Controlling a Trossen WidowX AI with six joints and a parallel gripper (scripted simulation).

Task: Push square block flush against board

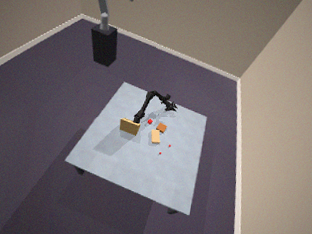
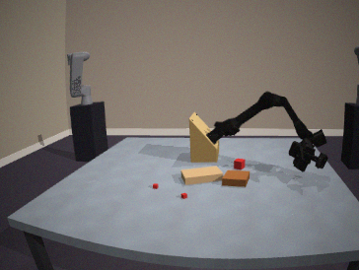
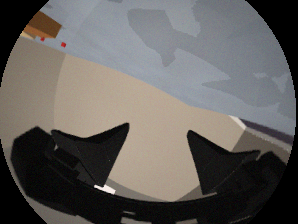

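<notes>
Now: gripper tip 8 cm past the brown square block, 31 cm to the left of it and 9 cm above it. The rest, counted from my gripper tip: tan board 11 cm behind, 47 cm to the right, 9 cm below; then red cube 25 cm behind, 31 cm to the right, 8 cm below.
</notes>
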